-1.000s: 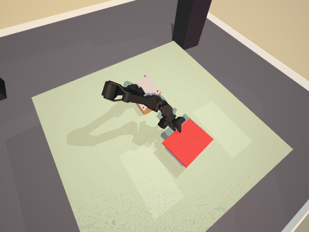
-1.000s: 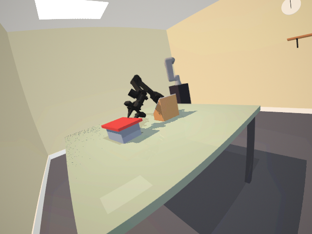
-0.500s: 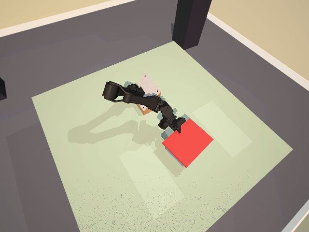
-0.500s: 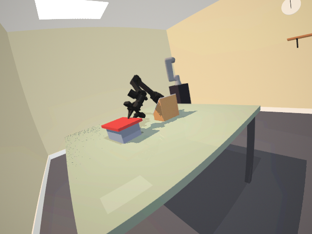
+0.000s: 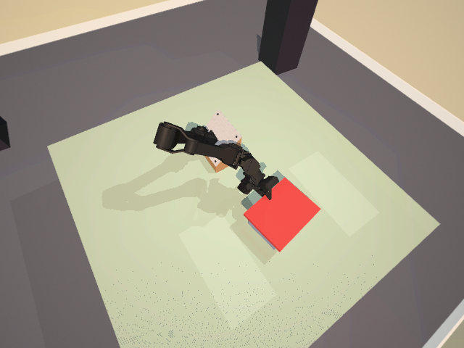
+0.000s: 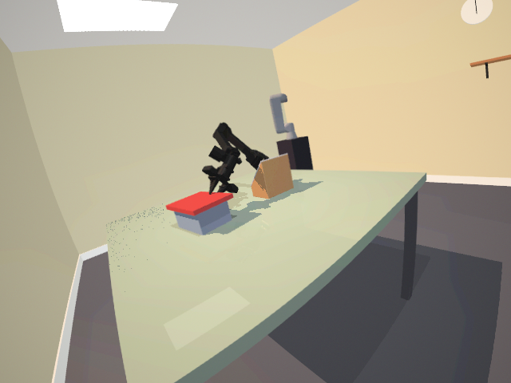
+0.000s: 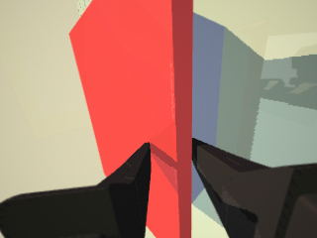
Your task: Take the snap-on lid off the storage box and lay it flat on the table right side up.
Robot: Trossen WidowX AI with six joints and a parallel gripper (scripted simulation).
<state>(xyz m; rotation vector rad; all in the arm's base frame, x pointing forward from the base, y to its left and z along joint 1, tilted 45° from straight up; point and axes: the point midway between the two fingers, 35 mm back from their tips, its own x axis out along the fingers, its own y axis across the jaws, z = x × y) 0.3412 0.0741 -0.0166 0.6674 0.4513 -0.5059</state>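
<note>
My gripper tip is now 70 mm short of the red lid, 20 mm to the right of it and 10 mm below it. From my gripper tip the other things lie so: grey-blue storage box 70 mm ahead, 40 mm below, 20 mm to the left.
</note>
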